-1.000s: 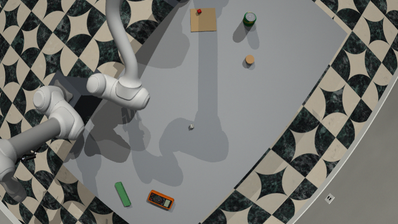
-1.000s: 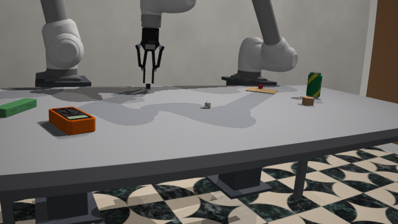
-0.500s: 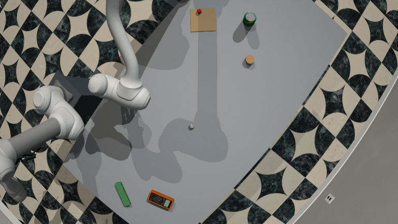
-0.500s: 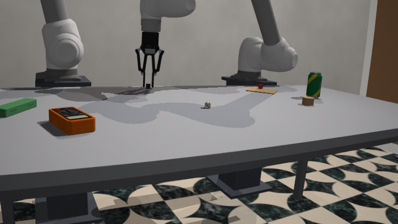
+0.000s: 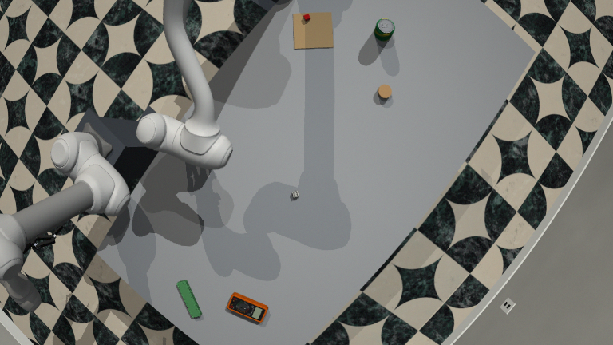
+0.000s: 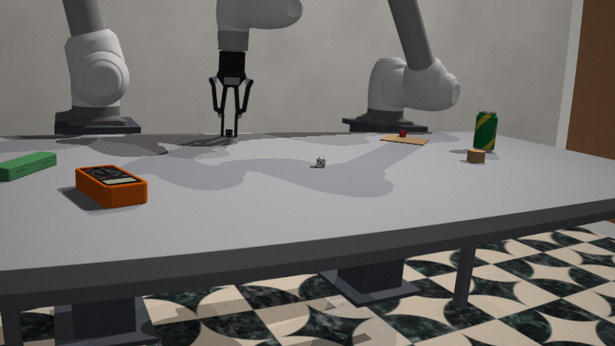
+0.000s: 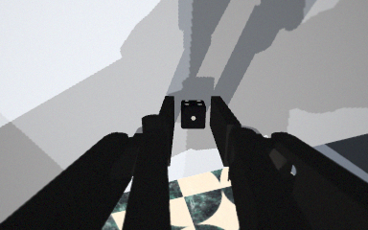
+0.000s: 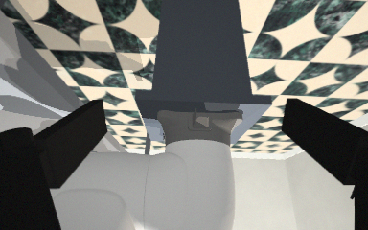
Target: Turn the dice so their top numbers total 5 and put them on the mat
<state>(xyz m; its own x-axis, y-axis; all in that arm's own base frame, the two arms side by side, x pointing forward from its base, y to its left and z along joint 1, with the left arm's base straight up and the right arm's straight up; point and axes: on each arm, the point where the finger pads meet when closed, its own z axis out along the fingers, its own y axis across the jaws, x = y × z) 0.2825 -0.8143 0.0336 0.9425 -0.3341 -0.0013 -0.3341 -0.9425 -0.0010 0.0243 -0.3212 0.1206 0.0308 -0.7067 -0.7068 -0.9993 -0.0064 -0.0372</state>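
Right now my left hand is 11 cm short of the tan mat, 57 cm to the right of it and 3 cm above it. Also, from my left hand: red die 6 cm ahead, 59 cm to the left, 2 cm below; green block 38 cm ahead, 53 cm to the right, 2 cm below; wooden cylinder 45 cm ahead, 55 cm to the left, 2 cm below.
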